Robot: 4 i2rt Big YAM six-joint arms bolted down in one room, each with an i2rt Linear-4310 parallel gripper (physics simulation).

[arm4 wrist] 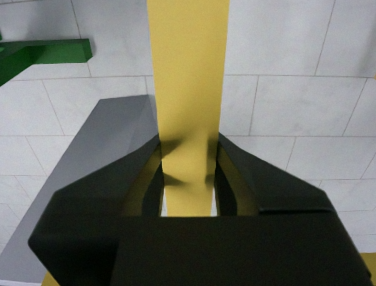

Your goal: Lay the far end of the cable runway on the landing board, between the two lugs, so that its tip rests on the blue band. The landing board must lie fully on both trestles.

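Note:
A long flat yellow bar runs from the top edge of the arm4 wrist view down the middle, narrowing towards the bottom. My arm4 gripper is shut on this yellow bar, one black finger against each side. The lower end of the bar is hidden behind the gripper body. The landing board, its blue band and the lugs do not show in this view. I cannot tell whether the bar is part of the cable runway or of a trestle. The arm1, arm2 and arm3 grippers do not show.
A green beam juts in at the upper left. A large grey block stands at the left, partly behind the gripper. Yellow pieces show at the bottom left and bottom right corners. The tiled floor lies beneath.

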